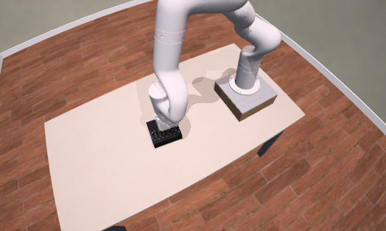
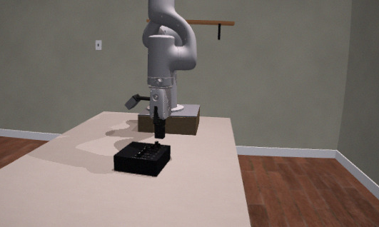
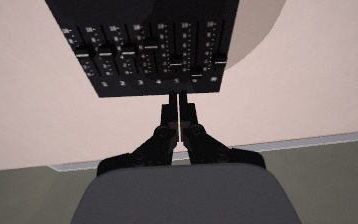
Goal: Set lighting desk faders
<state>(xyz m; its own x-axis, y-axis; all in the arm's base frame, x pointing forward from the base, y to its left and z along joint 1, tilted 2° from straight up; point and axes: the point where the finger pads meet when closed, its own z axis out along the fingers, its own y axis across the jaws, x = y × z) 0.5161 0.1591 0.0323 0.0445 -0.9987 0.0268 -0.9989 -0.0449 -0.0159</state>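
Now: the channel 5 cap 50 mm below my hand and 30 mm to the right of it. Round my hand: channel 6 cap: 50 mm below, 20 mm behind, 10 mm to the right; then channel 4 cap: 50 mm below, 40 mm to the right, 20 mm ahead.
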